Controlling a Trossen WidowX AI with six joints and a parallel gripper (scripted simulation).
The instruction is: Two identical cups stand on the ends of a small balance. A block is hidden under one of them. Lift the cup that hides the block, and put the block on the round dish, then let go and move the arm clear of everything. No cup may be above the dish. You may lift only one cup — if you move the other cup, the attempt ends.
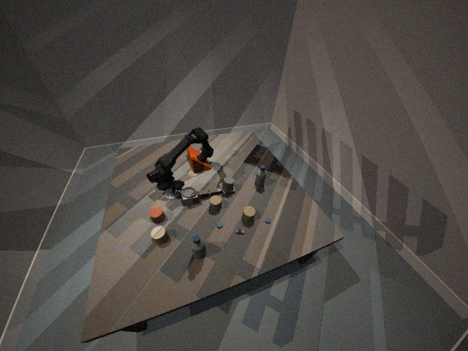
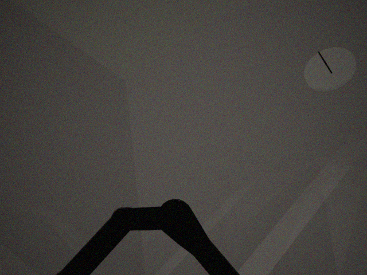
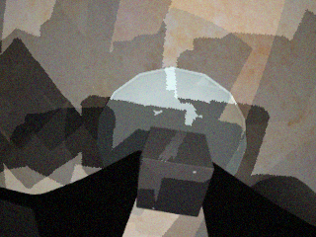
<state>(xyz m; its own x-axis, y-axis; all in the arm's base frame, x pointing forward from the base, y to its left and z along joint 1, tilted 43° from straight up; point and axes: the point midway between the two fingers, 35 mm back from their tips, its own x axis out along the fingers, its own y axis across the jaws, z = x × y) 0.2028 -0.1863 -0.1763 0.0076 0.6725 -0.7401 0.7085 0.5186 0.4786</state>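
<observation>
Now: the grey block 1 cm above my gripper tip. Round my gripper tip: round dish 3 cm below; cream cup 30 cm ahead, 10 cm to the right, 1 cm above; grey cup 10 cm ahead, 38 cm to the left, 3 cm above.
</observation>
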